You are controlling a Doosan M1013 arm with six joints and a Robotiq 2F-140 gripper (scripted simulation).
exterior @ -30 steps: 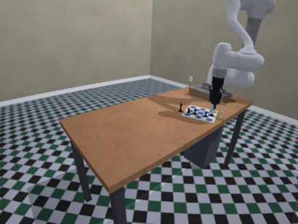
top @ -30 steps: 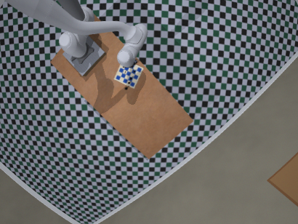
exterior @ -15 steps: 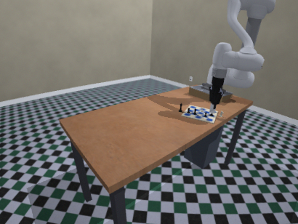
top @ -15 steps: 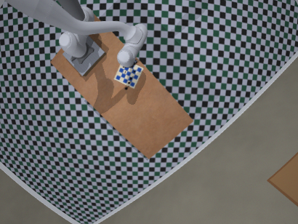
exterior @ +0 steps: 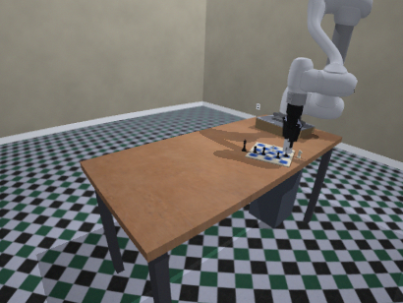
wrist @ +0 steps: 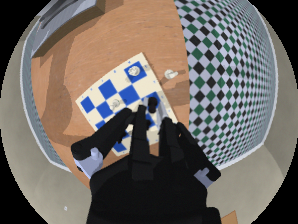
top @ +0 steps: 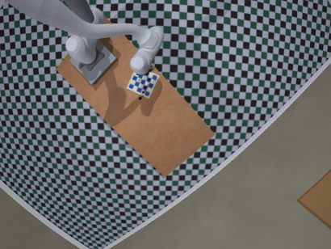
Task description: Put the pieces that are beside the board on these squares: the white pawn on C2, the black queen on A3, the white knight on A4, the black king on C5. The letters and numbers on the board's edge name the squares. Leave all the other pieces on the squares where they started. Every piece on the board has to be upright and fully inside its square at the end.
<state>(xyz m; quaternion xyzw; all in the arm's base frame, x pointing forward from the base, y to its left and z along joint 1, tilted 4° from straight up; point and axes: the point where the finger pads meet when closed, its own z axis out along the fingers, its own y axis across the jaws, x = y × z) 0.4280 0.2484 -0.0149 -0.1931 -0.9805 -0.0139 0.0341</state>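
Now: the white knight 6 cm behind my hand, 5 cm to the left of it and 5 cm below it. From my hand the other things lie so: black chess piece (18 cm to the right, 12 cm ahead, 3 cm below); blue-and-white chessboard (7 cm to the right, 6 cm below, 3 cm ahead); small white piece (8 cm to the right, 4 cm below, 1 cm behind).
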